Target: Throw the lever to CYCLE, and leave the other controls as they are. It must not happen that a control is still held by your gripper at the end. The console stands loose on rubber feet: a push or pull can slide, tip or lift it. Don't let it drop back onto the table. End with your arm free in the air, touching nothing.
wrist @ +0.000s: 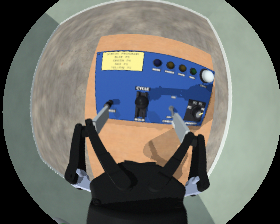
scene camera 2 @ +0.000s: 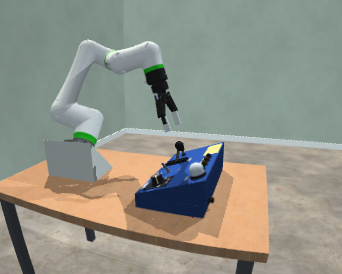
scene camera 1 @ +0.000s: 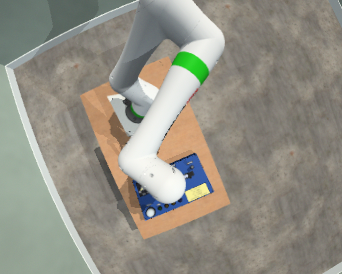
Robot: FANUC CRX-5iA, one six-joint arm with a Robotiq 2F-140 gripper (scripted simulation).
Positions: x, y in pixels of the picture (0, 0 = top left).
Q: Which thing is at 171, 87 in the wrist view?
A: A blue sloped console.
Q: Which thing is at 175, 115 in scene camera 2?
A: My gripper.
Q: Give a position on a blue sloped console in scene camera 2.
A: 183, 187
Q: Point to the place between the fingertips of my gripper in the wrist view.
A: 141, 115
